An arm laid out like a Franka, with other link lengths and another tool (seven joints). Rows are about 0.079 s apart.
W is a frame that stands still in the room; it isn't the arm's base.
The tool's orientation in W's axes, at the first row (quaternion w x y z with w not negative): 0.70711, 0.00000, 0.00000, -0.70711
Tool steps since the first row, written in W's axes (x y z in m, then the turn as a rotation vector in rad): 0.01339, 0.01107, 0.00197, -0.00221, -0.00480, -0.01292; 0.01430, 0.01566, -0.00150, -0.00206, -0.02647, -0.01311; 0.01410, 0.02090, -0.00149, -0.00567, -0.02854, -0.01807; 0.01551, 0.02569, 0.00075, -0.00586, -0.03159, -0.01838; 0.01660, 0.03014, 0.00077, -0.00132, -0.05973, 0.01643; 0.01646, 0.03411, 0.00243, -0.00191, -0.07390, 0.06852; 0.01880, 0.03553, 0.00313, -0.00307, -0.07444, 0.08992; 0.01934, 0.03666, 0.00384, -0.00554, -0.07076, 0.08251
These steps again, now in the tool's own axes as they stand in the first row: -0.01107, 0.01339, 0.00197, 0.00480, -0.00221, -0.01292; -0.01566, 0.01430, -0.00150, 0.02647, -0.00206, -0.01311; -0.02090, 0.01410, -0.00149, 0.02854, -0.00567, -0.01807; -0.02569, 0.01551, 0.00075, 0.03159, -0.00586, -0.01838; -0.03014, 0.01660, 0.00077, 0.05973, -0.00132, 0.01643; -0.03411, 0.01646, 0.00243, 0.07390, -0.00191, 0.06852; -0.03553, 0.01880, 0.00313, 0.07444, -0.00307, 0.08992; -0.03666, 0.01934, 0.00384, 0.07076, -0.00554, 0.08251
